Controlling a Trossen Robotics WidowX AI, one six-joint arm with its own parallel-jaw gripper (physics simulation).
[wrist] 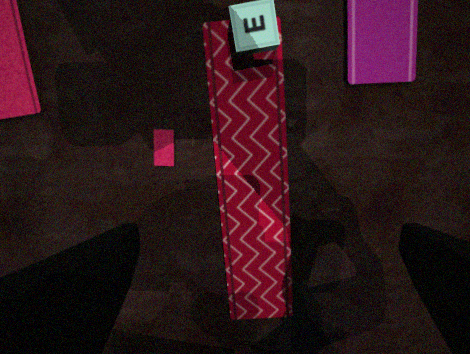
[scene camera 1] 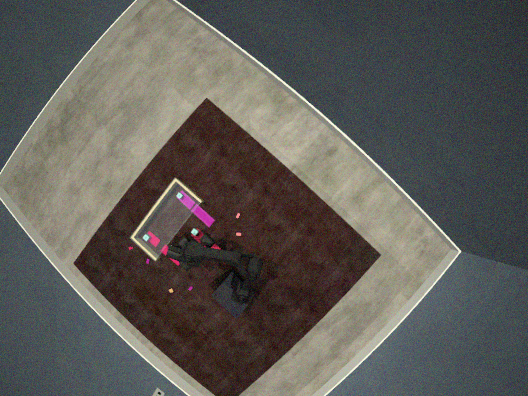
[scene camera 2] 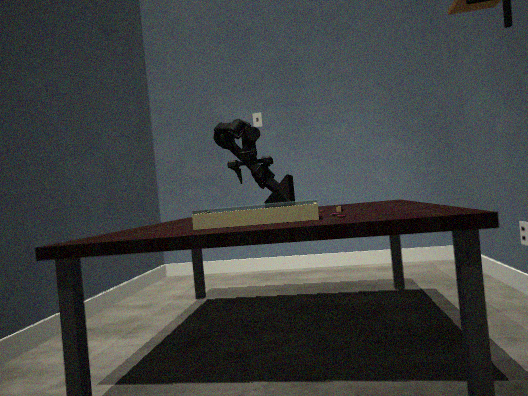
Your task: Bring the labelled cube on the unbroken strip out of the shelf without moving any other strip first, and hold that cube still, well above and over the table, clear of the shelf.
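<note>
A pale mint cube labelled E (scene camera 1: 195, 232) (wrist: 253, 25) sits on the far end of a red zigzag strip (wrist: 252, 125), which looks unbroken in the wrist view. Both lie on the table (scene camera 1: 300, 225) (scene camera 2: 400, 212), outside the shelf's open front. The low shelf (scene camera 1: 154, 208) (scene camera 2: 255, 215) has cream walls and a see-through top. My gripper (scene camera 2: 252, 184) (wrist: 269, 236) is open and empty, raised above the table, its fingers apart on either side of the strip's near part in the wrist view. In scene camera 1 the arm hides the fingertips and part of the strip.
Inside the shelf, one cube (scene camera 1: 179, 195) sits on a magenta strip (scene camera 1: 204, 216) (wrist: 382, 40) and another cube (scene camera 1: 145, 237) by a pink strip (scene camera 1: 153, 241); both strips reach outside. A small pink piece (wrist: 164, 147) lies left of the zigzag strip. Several small scraps lie around.
</note>
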